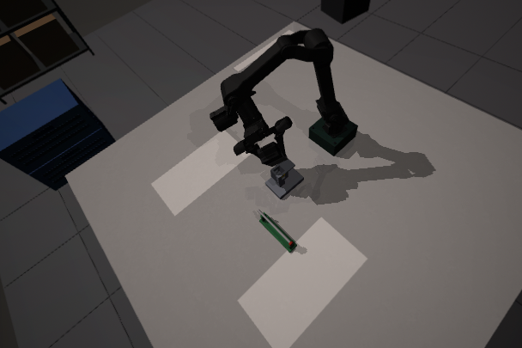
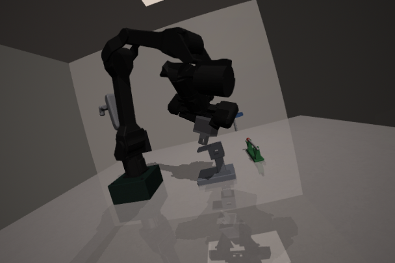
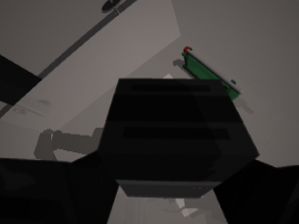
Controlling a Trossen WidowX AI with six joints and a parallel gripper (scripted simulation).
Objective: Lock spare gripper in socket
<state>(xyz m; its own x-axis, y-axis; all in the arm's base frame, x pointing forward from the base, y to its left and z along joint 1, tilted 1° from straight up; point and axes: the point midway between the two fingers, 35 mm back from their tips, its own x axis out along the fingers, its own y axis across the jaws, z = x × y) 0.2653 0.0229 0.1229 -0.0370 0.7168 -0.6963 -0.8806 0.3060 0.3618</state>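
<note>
Right now the green stand is 100 mm ahead of my gripper tip, 140 mm to the left of it and 130 mm below it. Round my gripper tip: spare gripper (10 mm to the right, 10 mm above); then grey mount (10 mm behind, 110 mm below).
</note>
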